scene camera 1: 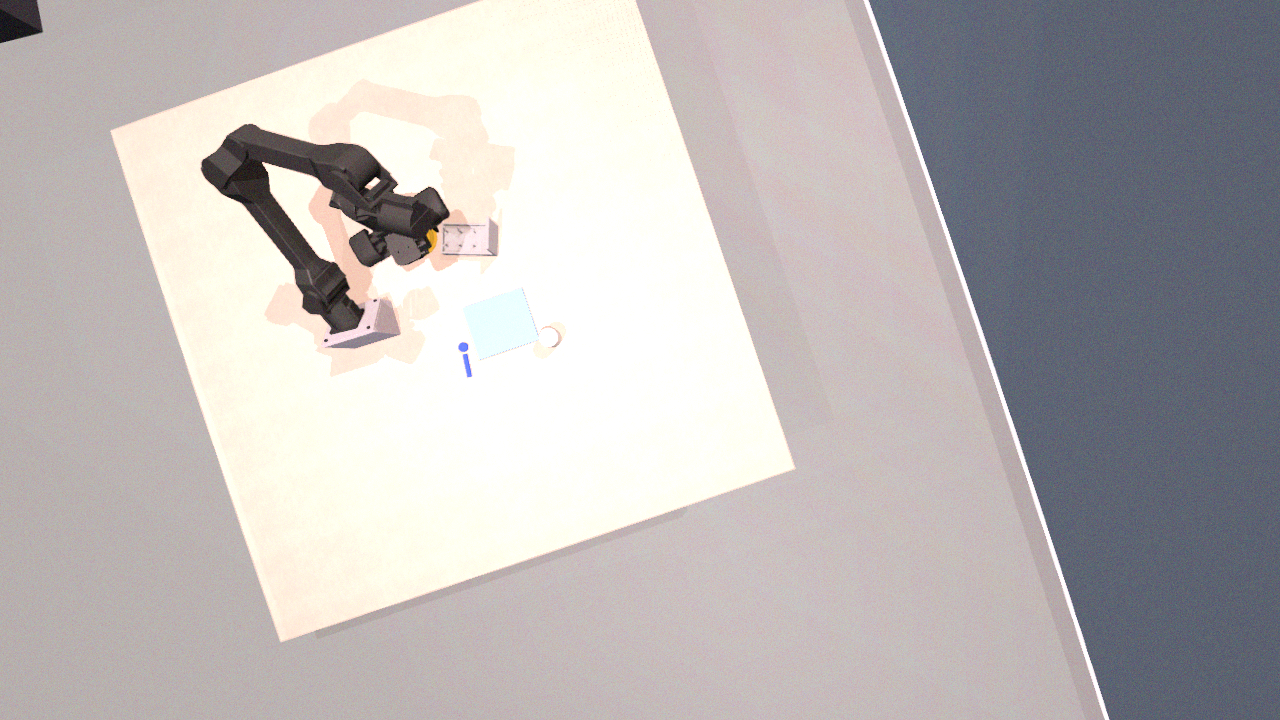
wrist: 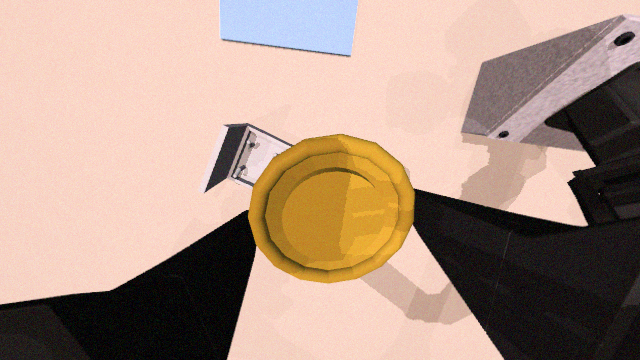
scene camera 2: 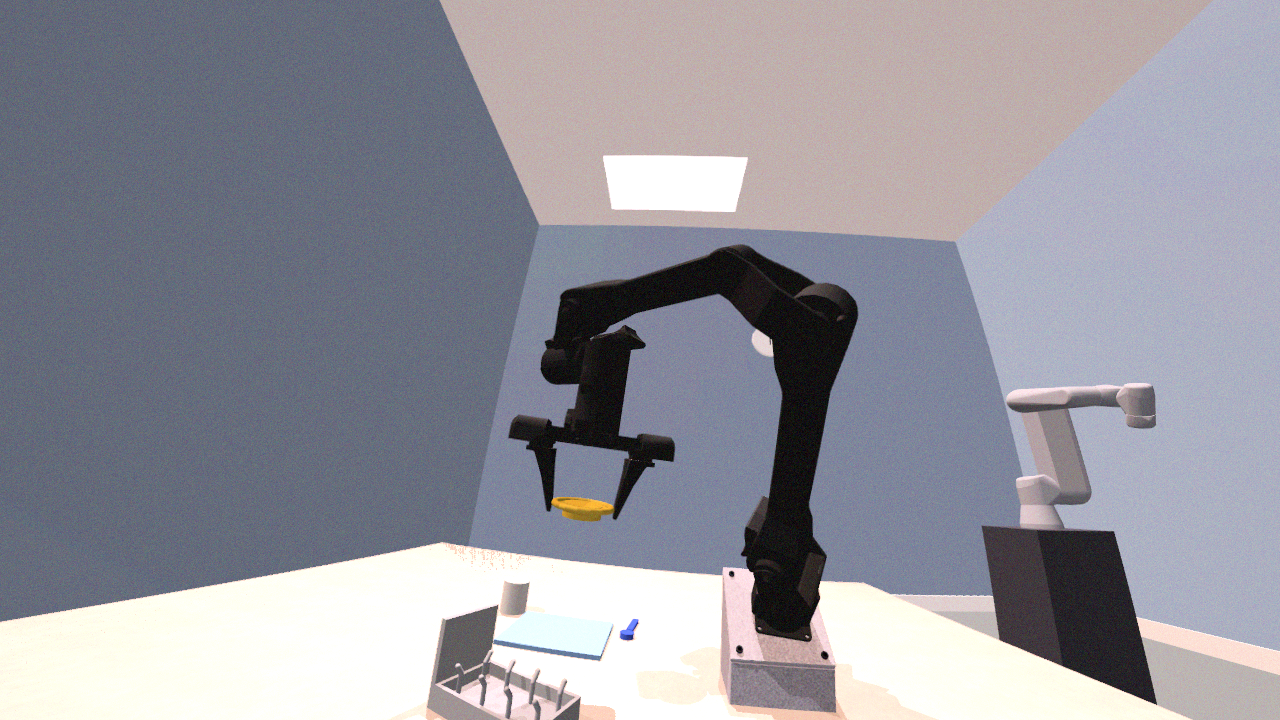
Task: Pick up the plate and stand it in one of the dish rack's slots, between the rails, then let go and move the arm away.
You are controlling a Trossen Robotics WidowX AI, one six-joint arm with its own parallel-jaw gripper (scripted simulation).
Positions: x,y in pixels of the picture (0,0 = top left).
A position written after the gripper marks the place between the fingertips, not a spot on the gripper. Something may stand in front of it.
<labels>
The gripper (scene camera 2: 581,515) holds a yellow plate (scene camera 2: 582,509).
</labels>
